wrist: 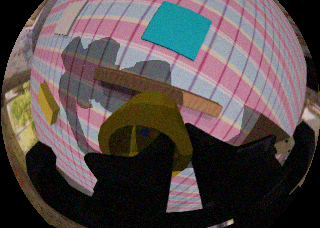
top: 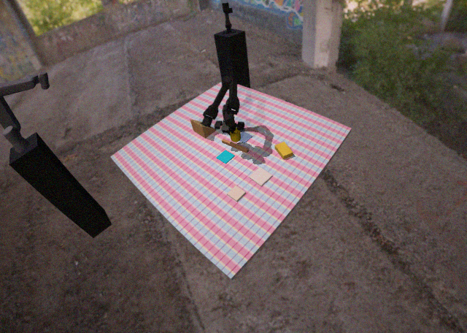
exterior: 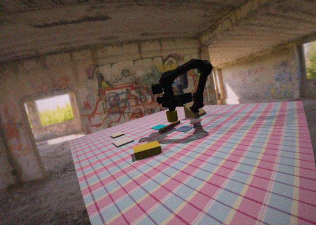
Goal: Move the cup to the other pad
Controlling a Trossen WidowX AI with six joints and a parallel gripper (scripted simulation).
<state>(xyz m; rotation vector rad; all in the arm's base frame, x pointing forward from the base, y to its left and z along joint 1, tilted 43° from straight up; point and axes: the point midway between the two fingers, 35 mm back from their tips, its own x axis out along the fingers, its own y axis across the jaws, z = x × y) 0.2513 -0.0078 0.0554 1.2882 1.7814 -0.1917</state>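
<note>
The wooden bar is 8 cm below my gripper tip, 3 cm ahead of it and 1 cm to the right of it. Also, from my gripper tip: blue marble: 4 cm to the left, 2 cm below, 2 cm ahead; yellow cup: 2 cm to the left, 2 cm ahead; blue-grey pad: 10 cm to the left, 9 cm below, 1 cm ahead.
</note>
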